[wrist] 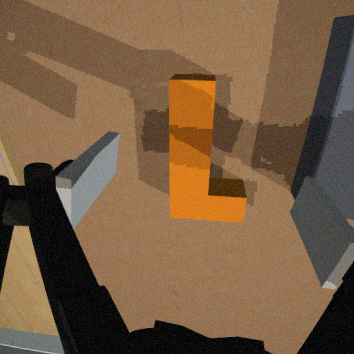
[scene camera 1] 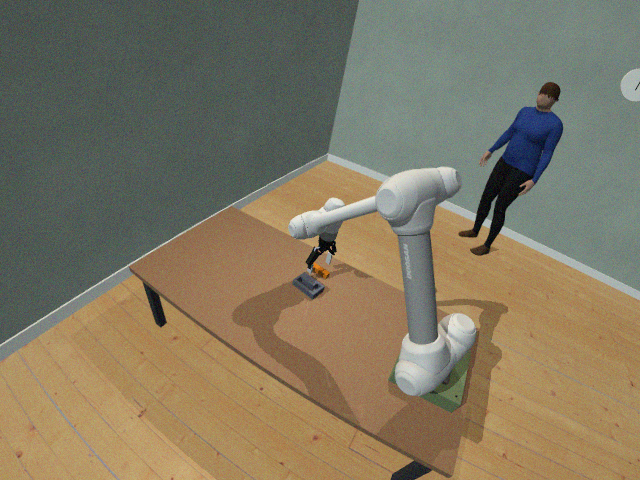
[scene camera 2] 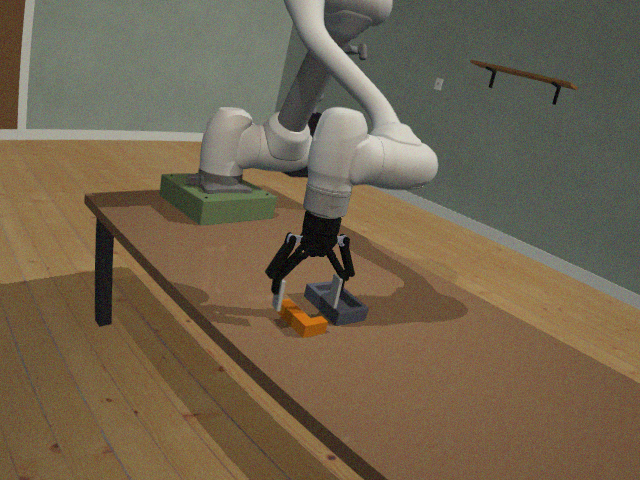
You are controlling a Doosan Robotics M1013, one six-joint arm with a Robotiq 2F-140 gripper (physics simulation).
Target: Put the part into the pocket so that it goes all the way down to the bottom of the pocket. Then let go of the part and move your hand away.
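Places are measured from the arm's base along level axes (x right, y ahead, z up), in millimetres.
Where they show: gripper, fingertip midpoint: (wrist: pixel 208 173) (scene camera 1: pixel 318 267) (scene camera 2: pixel 304 306); arm's base, link origin: (scene camera 2: pixel 218 185).
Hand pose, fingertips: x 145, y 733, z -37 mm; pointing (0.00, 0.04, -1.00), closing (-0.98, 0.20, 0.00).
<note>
Each offset is from my fingertips to the top centre of the thing. Level surfaces: height alone.
The orange L-shaped part {dy -5, dx -1, dz -14 mm} (scene camera 1: pixel 322 271) (scene camera 2: pixel 303 326) (wrist: pixel 190 185) lies flat on the table beside the block. The blue-grey block with the pocket {dy -30, dx -122, dz -8 mm} (scene camera 1: pixel 301 287) (scene camera 2: pixel 352 315) (wrist: pixel 337 165) sits close by, at the right edge of the wrist view, where a portion of it shows. The pocket is a recess in its top, partly hidden by a finger in scene camera 2. My gripper (scene camera 1: pixel 319 263) (scene camera 2: pixel 308 295) (wrist: pixel 208 173) is wide open and points down low over the part. Its fingertips stand on either side of the part, apart from it, one of them near or over the block. Nothing is between them in a grip.
The brown table {dz -45 mm} (scene camera 1: pixel 206 268) (scene camera 2: pixel 465 372) carries the part and the block. Its long edge runs near the part's side away from the block. The green base (scene camera 1: pixel 444 400) (scene camera 2: pixel 235 209) of the arm stands at one end. A person (scene camera 1: pixel 529 136) stands on the floor beyond the table.
</note>
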